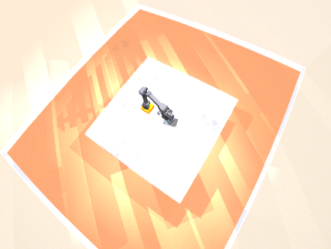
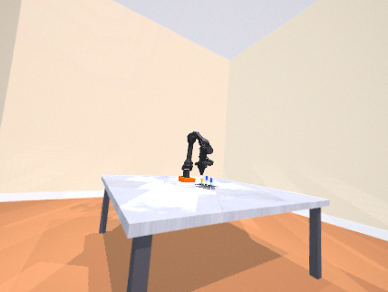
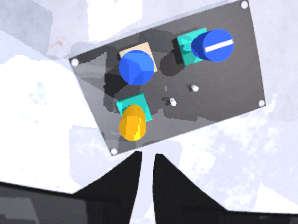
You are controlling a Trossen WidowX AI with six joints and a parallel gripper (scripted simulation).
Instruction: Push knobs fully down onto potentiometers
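Right now the yellow knob is 10 mm behind my gripper tip, 10 mm to the left of it and 40 mm below it. The rest, counted from my gripper tip: teal potentiometer (50 mm ahead, 60 mm to the left, 40 mm below).
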